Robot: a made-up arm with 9 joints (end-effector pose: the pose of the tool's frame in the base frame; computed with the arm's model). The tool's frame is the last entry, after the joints.
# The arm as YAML. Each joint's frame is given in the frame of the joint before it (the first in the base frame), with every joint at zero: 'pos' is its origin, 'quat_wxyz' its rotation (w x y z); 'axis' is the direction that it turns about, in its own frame. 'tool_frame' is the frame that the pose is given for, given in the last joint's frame.
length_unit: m
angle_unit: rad
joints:
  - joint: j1
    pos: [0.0, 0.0, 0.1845]
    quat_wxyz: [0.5, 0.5, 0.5, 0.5]
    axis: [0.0, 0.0, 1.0]
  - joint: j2
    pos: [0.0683, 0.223, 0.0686]
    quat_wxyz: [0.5, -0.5, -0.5, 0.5]
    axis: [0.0, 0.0, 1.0]
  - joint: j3
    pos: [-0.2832, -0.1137, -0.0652]
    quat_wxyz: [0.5, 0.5, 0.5, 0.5]
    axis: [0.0, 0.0, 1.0]
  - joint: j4
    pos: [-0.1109, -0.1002, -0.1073]
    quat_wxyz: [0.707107, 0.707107, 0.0, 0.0]
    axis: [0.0, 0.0, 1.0]
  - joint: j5
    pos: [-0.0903, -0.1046, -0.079]
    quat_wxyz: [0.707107, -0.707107, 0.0, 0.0]
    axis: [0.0, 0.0, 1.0]
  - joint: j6
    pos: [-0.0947, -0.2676, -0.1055]
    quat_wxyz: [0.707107, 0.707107, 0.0, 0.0]
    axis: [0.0, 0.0, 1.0]
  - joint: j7
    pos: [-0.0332, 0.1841, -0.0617]
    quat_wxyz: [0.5, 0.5, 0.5, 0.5]
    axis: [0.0, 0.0, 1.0]
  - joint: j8
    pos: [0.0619, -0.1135, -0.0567]
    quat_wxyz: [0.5, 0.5, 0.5, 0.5]
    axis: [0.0, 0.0, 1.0]
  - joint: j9
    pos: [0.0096, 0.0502, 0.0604]
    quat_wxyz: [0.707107, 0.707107, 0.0, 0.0]
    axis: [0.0, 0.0, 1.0]
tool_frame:
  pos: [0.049, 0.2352, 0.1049]
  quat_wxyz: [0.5, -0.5, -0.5, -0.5]
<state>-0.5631 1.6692 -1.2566 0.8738 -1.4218 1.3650 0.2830 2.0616 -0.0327</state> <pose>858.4 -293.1 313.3 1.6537 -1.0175 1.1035</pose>
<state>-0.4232 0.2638 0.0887 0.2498 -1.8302 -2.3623 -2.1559 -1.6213 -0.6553</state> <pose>548.0 155.6 87.9 -0.3131 -0.9175 -0.6671</pose>
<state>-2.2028 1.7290 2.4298 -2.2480 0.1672 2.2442 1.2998 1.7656 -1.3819</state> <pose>-66.9 117.4 271.2 -1.1853 -0.2386 0.2004</pose>
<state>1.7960 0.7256 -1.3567 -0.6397 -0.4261 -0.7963 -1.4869 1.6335 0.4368</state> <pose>299.3 42.9 108.7 -0.0745 -1.3371 -0.7238</pose>
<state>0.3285 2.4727 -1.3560 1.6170 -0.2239 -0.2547 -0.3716 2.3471 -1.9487</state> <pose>242.5 -47.8 866.1 -0.1289 -2.7280 -1.4626</pose>
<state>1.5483 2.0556 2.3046 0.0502 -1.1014 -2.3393 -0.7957 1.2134 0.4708</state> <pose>736.9 -541.4 149.2 2.5264 1.1515 -0.5502</pose>
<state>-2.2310 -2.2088 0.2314 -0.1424 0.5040 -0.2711 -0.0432 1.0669 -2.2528</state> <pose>-441.3 38.4 -343.0 -2.0769 1.2162 1.0703</pose>
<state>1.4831 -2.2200 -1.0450 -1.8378 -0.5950 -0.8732 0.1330 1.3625 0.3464</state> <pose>-496.9 -204.8 597.6 0.0670 -0.6252 1.1268</pose>
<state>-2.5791 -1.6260 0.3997 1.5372 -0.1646 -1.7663 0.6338 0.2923 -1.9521</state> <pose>-427.6 -183.8 -274.5 1.2095 -1.6084 -0.6815</pose>
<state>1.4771 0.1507 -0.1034 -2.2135 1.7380 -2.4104 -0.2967 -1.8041 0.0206</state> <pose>501.6 -370.6 34.6 1.2246 -2.1967 1.3391</pose>
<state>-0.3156 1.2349 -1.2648 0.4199 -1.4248 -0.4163 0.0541 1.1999 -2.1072</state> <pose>734.5 -66.2 514.0 -1.4300 0.7294 -1.1858</pose>
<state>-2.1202 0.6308 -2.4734 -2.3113 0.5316 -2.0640 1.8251 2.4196 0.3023</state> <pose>359.2 196.5 682.3 0.3172 1.1370 1.3137</pose>
